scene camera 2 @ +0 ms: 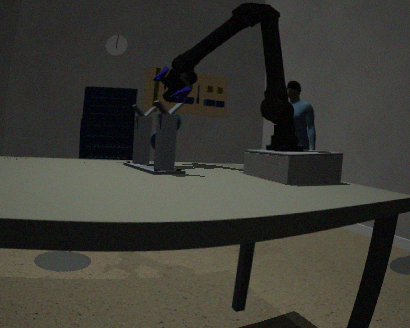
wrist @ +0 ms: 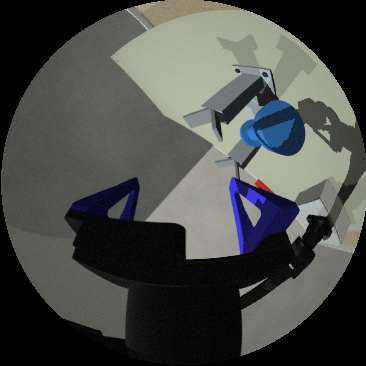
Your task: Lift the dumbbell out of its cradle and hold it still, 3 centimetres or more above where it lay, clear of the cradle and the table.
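Seen in the pictures: gripper, between the fingertips: [scene camera 2: 162,87] [wrist: 183,182]; arm's base, origin of its link: [scene camera 2: 284,150] [wrist: 319,223].
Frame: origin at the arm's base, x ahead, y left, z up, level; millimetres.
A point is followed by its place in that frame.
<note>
The blue dumbbell [scene camera 2: 178,121] {x 317, y -174, z 70 mm} [wrist: 286,131] {x 330, y -214, z 74 mm} is off the forked tops of the grey cradle [scene camera 2: 165,142] {x 374, y 24, z 1 mm} [wrist: 232,95] {x 429, y -163, z 33 mm}. It is tilted and lower than the forks, with one blue part between the two posts and another beside the right post in the scene view. The posts partly hide it, and I cannot tell whether it touches the cradle. The cradle stands upright, and its forks hold nothing. My gripper [scene camera 2: 167,85] {x 379, y -205, z 191 mm} [wrist: 183,182] {x 379, y -205, z 191 mm} is open with nothing between its blue-purple fingers. It is above the cradle's forks, apart from the dumbbell.
The cradle stands on the pale table [scene camera 2: 100,195] {x 511, y 364, z -84 mm} [wrist: 190,60] {x 642, y -123, z -84 mm}. The arm's base is on a grey box [scene camera 2: 267,166] {x 92, y 75, z -47 mm} to the right. A person in blue [scene camera 2: 302,120], a dark blue cabinet [scene camera 2: 109,122] and a tan wall board [scene camera 2: 217,107] are behind the table.
</note>
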